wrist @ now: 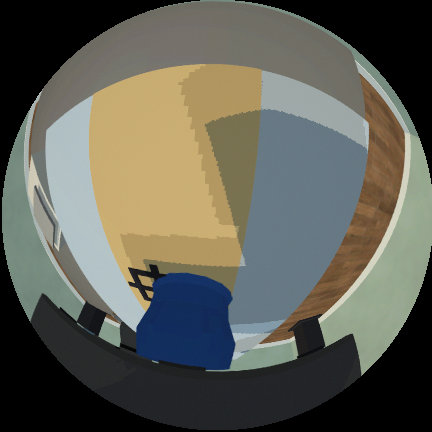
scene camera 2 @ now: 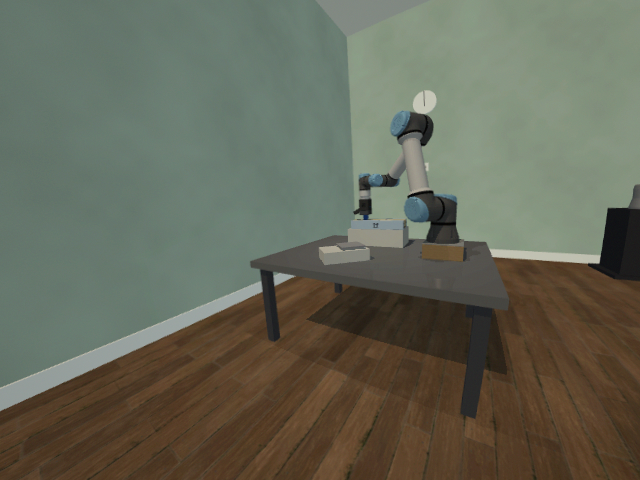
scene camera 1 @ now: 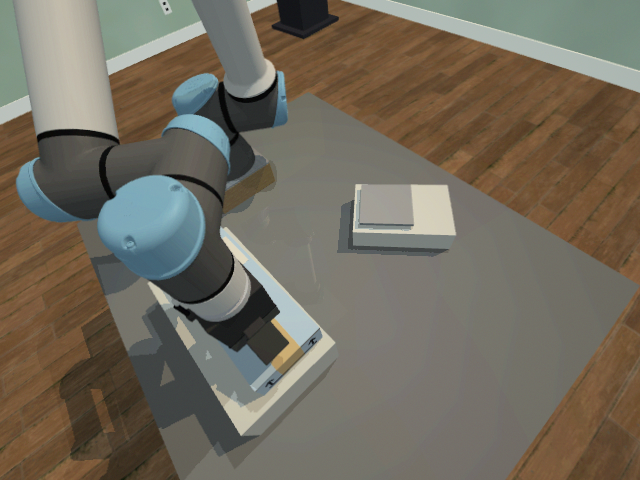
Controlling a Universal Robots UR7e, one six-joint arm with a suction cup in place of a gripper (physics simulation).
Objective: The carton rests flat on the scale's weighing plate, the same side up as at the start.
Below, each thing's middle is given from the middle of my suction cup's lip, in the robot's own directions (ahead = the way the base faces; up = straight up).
The carton [scene camera 1: 294, 324] is 9 cm behind my suction cup, 1 cm to the left of it and 4 cm below it. From my suction cup the other things lie so: scale [scene camera 1: 415, 216]: 1 cm behind, 43 cm to the left, 14 cm below.
